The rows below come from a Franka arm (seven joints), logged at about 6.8 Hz.
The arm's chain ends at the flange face. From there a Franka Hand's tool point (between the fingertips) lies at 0.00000 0.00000 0.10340 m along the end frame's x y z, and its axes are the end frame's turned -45 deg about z.
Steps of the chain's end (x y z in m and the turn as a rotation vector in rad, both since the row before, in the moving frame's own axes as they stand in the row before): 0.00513 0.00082 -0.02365 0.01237 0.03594 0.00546; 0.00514 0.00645 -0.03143 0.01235 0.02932 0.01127; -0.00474 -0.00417 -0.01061 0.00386 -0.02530 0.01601
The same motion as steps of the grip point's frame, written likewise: 0.00657 0.00594 -0.02372 -0.01667 0.03416 0.00546; 0.00211 0.00945 -0.03148 -0.01200 0.02947 0.01127; -0.00195 -0.00844 -0.01064 0.02062 -0.01516 0.01601
